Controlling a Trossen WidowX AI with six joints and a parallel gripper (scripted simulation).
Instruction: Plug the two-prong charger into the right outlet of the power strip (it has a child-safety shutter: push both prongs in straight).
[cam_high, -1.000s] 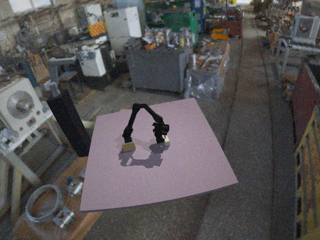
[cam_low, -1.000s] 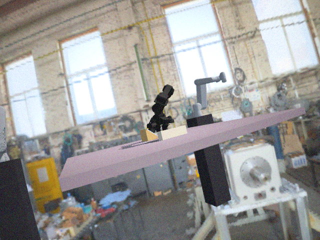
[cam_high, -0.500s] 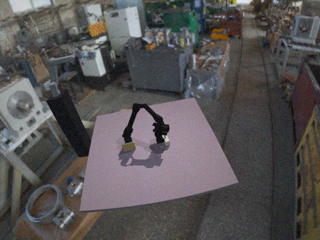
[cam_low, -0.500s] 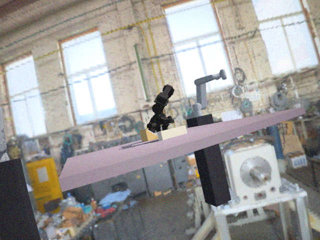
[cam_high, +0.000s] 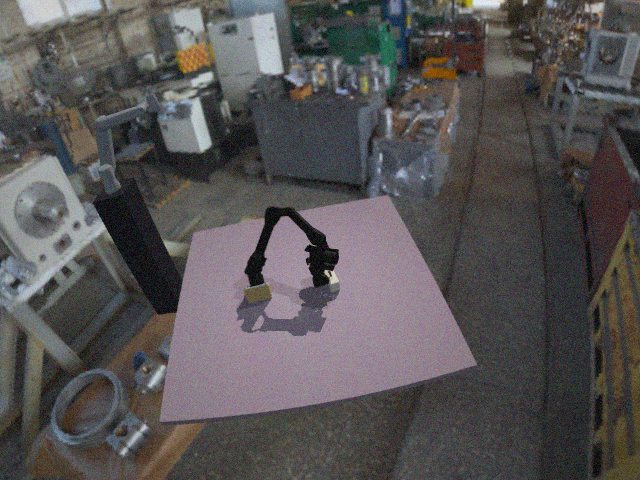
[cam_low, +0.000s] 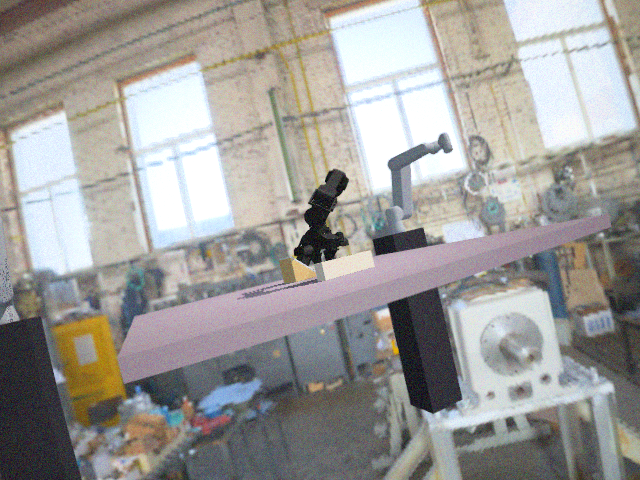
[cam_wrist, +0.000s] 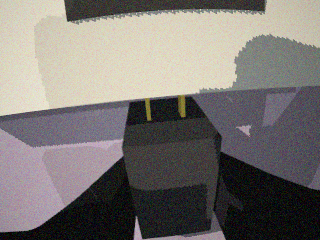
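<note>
Right now my gripper tip is 2 cm short of the black two-prong charger and 1 cm below it.
</note>
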